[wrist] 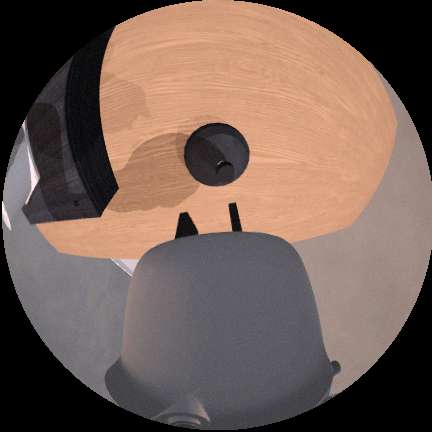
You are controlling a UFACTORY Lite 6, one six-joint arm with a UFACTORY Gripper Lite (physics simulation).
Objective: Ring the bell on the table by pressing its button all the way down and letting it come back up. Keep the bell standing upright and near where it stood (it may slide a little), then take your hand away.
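Note:
The bell is a dark, round dome that stands upright on the wooden table, near the middle of the wrist view. Its small dark button shows toward the lower right of the dome. My gripper is open, with its two black fingers apart and wood showing between them. The fingertips appear just below the bell in the view, apart from the button and the dome. How high they are above the table is hard to tell.
A large black and dark grey object fills the left side of the view. Shadows lie on the table between it and the bell. The table's edge curves along the right and below, with grey floor beyond.

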